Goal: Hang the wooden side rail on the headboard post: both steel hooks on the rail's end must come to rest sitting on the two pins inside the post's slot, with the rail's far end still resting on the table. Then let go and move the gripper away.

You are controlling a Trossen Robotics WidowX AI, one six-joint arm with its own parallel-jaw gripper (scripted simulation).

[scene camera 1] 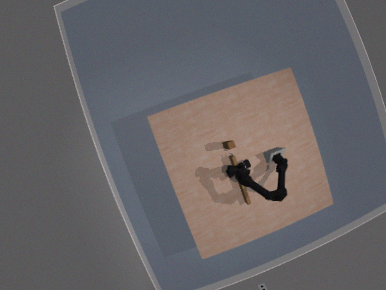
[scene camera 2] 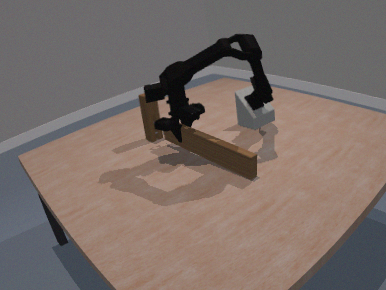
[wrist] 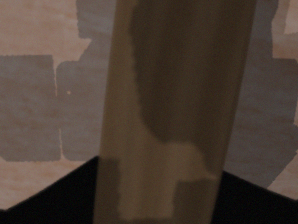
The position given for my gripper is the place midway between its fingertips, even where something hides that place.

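Note:
In scene camera 2 I can see my gripper (scene camera 2: 184, 140), and that camera also shows me a wooden side rail (scene camera 2: 238, 160). The wrist view shows my gripper (wrist: 142, 164) too, together with the wooden side rail (wrist: 173, 81).

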